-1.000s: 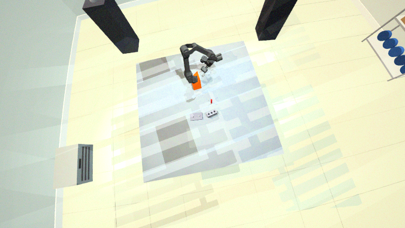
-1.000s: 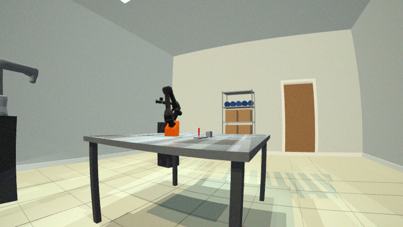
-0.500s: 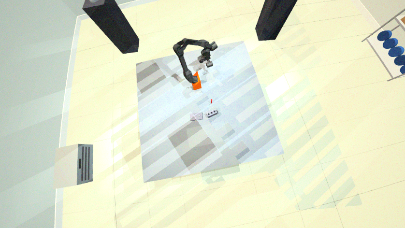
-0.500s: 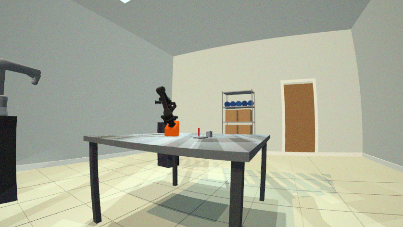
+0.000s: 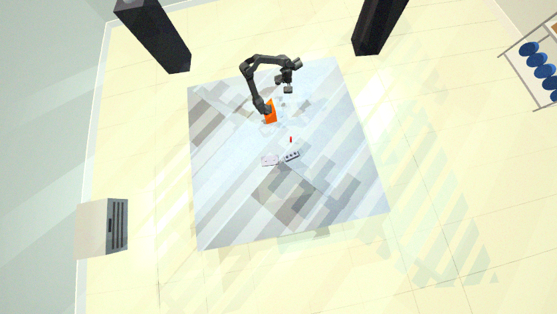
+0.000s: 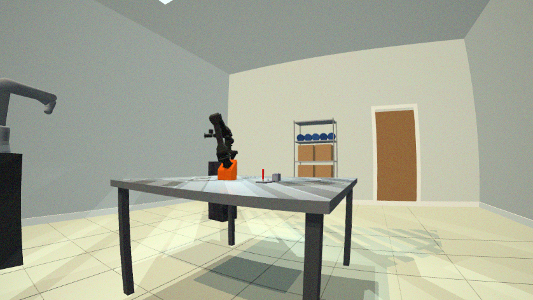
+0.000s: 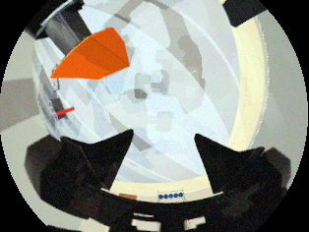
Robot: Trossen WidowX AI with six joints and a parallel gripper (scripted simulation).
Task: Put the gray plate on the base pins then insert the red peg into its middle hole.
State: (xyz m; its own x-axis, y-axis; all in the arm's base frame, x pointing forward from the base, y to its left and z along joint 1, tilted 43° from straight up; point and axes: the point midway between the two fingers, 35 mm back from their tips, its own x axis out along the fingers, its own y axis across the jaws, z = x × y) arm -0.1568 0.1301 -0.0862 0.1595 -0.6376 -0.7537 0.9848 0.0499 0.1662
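Right now my gripper tip is 490 mm short of the gray plate, 30 mm to the left of it and 90 mm above it. Also, from my gripper tip: red peg: 370 mm ahead, 20 mm to the right, 90 mm below.
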